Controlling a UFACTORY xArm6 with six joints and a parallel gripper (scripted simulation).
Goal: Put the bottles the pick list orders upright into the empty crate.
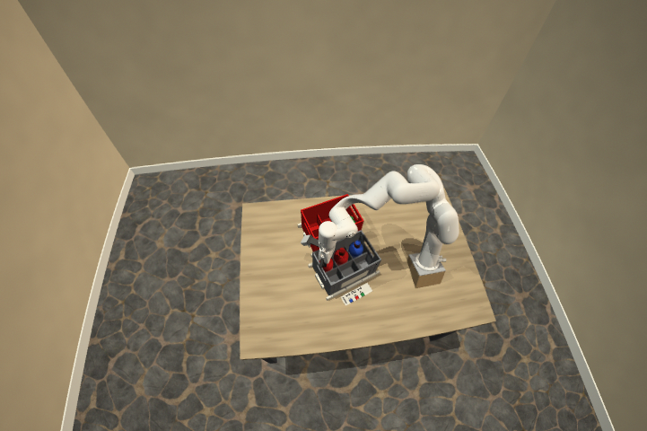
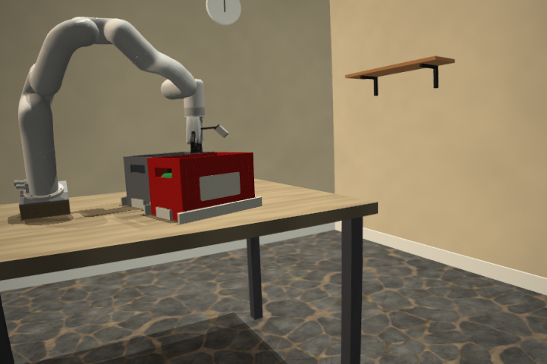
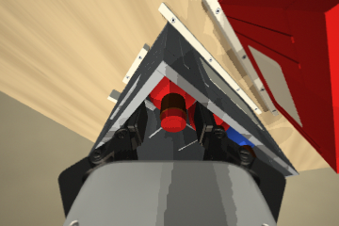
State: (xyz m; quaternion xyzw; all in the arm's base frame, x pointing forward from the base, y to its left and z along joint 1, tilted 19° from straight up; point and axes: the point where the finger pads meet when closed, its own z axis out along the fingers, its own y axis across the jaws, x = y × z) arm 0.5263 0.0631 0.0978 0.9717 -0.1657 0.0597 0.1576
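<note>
My gripper is now 120 mm past the green-label bottle, 230 mm to the left of it and 70 mm above it. Also, from my hand: white-label bottle: 50 mm behind, 190 mm to the right, 70 mm below; then grey crate: 100 mm behind, 10 mm to the right, 70 mm below; then blue bottle: 160 mm behind, 90 mm to the right, 70 mm below.
</note>
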